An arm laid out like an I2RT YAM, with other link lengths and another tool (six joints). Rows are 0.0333 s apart.
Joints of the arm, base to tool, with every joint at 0 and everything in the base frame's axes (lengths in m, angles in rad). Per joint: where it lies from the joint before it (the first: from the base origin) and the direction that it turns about. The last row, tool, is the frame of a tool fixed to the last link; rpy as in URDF.
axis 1: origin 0 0 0.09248 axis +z
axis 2: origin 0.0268 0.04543 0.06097 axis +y
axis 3: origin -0.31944 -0.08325 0 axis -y
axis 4: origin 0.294 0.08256 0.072 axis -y
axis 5: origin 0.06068 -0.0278 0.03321 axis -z
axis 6: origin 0.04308 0 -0.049 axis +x
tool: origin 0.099 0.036 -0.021 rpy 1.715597 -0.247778 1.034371
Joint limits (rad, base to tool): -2.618..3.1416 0..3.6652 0..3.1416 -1.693..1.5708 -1.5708..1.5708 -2.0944..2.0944
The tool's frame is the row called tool.
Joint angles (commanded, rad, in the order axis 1, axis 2, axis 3, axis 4, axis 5, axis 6), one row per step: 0.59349, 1.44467, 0.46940, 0.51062, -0.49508, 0.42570; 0.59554, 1.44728, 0.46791, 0.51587, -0.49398, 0.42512; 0.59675, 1.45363, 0.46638, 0.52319, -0.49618, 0.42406; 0.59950, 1.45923, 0.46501, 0.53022, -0.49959, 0.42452; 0.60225, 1.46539, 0.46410, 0.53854, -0.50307, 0.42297; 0.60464, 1.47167, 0.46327, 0.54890, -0.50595, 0.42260; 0.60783, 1.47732, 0.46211, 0.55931, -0.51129, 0.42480; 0.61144, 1.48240, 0.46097, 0.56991, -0.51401, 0.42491
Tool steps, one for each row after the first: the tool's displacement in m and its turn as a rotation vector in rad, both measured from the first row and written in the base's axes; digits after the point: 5 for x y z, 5 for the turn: -0.00038, 0.00047, -0.00073, 0.00001, -0.00171, 0.00129; -0.00077, 0.00099, -0.00226, 0.00011, -0.00158, 0.00489; -0.00176, 0.00192, -0.00341, 0.00159, -0.00039, 0.01051; -0.00258, 0.00296, -0.00447, 0.00299, -0.00185, 0.01698; -0.00303, 0.00404, -0.00525, 0.00573, -0.00412, 0.02209; -0.00413, 0.00532, -0.00572, 0.01055, -0.00391, 0.02921; -0.00503, 0.00659, -0.00618, 0.01404, -0.00674, 0.03523
